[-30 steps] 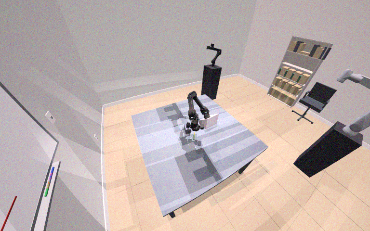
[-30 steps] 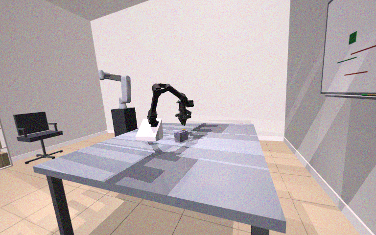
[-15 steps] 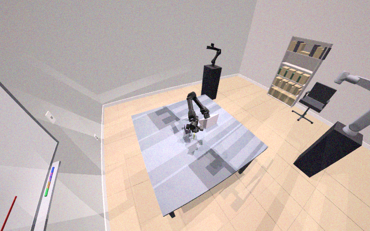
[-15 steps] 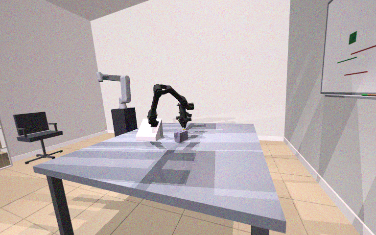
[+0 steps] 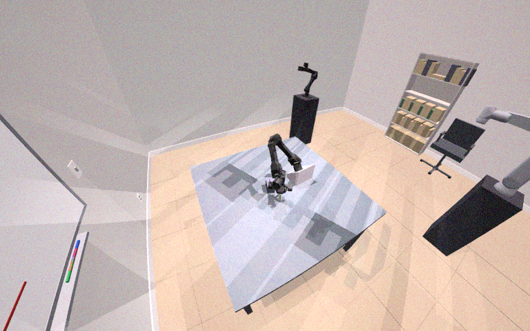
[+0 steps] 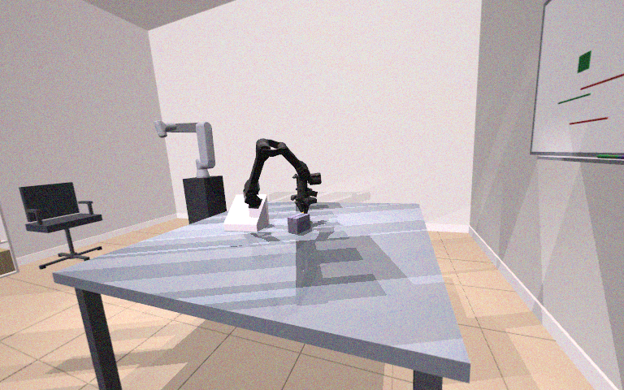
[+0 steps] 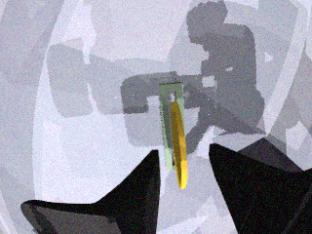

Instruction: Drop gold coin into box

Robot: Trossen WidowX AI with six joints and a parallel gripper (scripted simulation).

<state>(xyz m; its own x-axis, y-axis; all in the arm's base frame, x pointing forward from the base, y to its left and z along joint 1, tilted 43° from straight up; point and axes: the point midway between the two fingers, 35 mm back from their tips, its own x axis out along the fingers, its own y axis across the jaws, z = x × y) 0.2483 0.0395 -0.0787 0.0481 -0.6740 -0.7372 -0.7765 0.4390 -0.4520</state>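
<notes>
The gold coin lies 2 cm below my gripper tip.
</notes>
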